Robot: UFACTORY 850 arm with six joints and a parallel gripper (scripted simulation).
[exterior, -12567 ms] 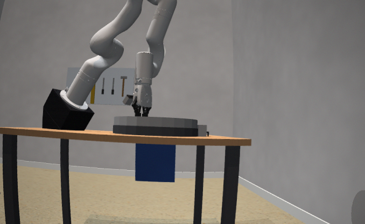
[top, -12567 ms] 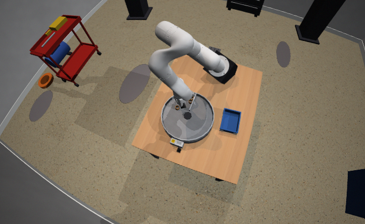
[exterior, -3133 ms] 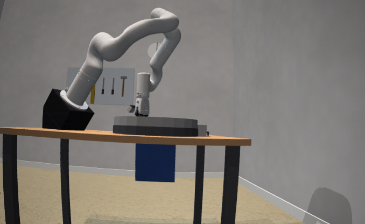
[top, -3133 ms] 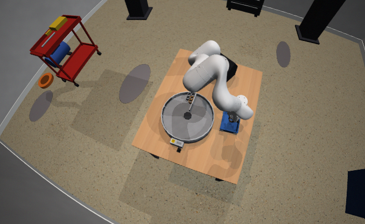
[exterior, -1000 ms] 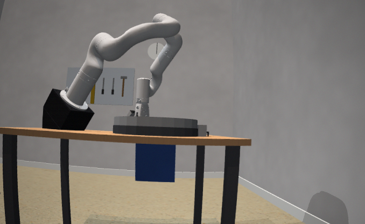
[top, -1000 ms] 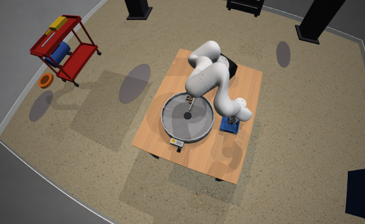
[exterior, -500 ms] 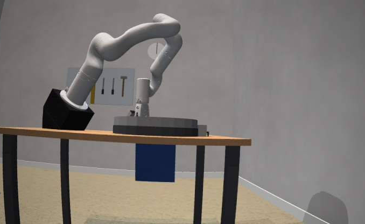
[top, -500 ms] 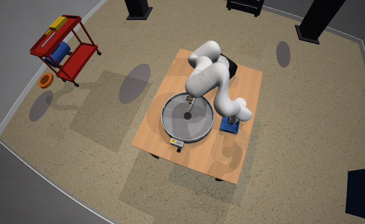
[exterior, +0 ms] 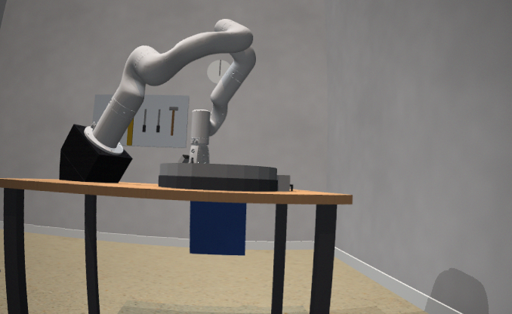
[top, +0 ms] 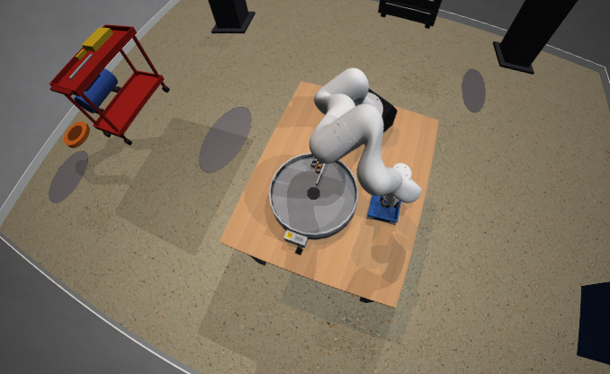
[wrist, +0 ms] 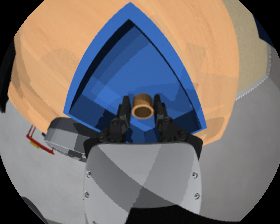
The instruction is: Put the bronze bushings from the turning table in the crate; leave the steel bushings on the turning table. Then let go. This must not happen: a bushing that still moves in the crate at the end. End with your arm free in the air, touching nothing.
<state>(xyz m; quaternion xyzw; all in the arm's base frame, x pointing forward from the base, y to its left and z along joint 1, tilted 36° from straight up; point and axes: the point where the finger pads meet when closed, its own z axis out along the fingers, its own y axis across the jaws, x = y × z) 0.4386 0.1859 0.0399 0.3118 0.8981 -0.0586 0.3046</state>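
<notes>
Right now the blue crate is 1 cm below my hand. Round my hand: grey turning table (3 cm ahead, 35 cm to the right, 2 cm above).
</notes>
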